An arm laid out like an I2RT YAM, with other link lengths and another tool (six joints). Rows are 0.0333 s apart.
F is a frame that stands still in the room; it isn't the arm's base.
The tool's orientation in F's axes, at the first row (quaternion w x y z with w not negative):
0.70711, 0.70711, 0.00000, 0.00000
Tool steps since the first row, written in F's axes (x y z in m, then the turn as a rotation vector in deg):
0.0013, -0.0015, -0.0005, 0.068, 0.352, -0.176
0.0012, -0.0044, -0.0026, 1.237, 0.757, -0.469
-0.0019, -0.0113, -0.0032, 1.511, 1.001, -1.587
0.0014, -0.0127, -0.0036, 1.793, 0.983, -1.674
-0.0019, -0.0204, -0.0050, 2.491, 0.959, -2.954
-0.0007, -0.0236, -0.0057, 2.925, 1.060, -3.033
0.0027, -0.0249, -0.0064, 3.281, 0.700, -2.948
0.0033, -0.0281, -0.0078, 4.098, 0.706, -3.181
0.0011, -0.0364, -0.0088, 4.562, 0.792, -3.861
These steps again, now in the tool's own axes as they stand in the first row. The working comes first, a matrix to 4 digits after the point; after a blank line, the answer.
The tool's axes in the first row as the columns of a matrix, in F's axes (used below as rounded here):
1.0000, 0.0000, 0.0000
0.0000, 0.0000, -1.0000
0.0000, 1.0000, 0.0000

0.0013, -0.0005, 0.0015, 0.068, -0.176, -0.352
0.0012, -0.0026, 0.0044, 1.237, -0.469, -0.757
-0.0019, -0.0032, 0.0113, 1.511, -1.587, -1.001
0.0014, -0.0036, 0.0127, 1.793, -1.674, -0.983
-0.0019, -0.0050, 0.0204, 2.491, -2.954, -0.959
-0.0007, -0.0057, 0.0236, 2.925, -3.033, -1.060
0.0027, -0.0064, 0.0249, 3.281, -2.948, -0.700
0.0033, -0.0078, 0.0281, 4.098, -3.181, -0.706
0.0011, -0.0088, 0.0364, 4.562, -3.861, -0.792

